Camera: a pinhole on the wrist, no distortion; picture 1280 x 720 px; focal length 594.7 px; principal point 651.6 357.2 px. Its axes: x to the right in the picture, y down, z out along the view. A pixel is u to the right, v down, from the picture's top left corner.
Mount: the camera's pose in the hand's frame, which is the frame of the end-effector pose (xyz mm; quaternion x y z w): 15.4 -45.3 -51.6 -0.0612 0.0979 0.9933 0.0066
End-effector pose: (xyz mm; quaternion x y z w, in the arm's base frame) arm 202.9 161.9 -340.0 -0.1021 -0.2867 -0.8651 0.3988
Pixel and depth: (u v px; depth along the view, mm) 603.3 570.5 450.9
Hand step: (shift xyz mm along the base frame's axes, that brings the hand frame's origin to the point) -104.4 308.4 294.0
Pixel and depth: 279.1 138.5 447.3
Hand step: -29.3 -35.9 497.8
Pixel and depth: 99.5 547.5 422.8
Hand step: -326.2 79.0 456.3
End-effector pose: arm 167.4 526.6 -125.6 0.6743 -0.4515 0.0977 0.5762
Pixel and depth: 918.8 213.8 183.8
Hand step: -117.0 -48.0 -68.0
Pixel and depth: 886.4 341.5 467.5
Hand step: -317.3 -212.2 -225.6
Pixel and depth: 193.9 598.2 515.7
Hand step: 94.6 -647.3 -51.3
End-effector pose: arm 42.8 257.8 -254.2 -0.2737 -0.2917 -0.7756 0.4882
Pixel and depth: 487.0 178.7 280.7
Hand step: 91.7 85.8 206.3
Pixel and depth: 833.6 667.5 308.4
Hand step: -48.9 314.8 71.2
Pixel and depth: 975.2 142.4 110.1
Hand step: 40.7 57.4 -9.6
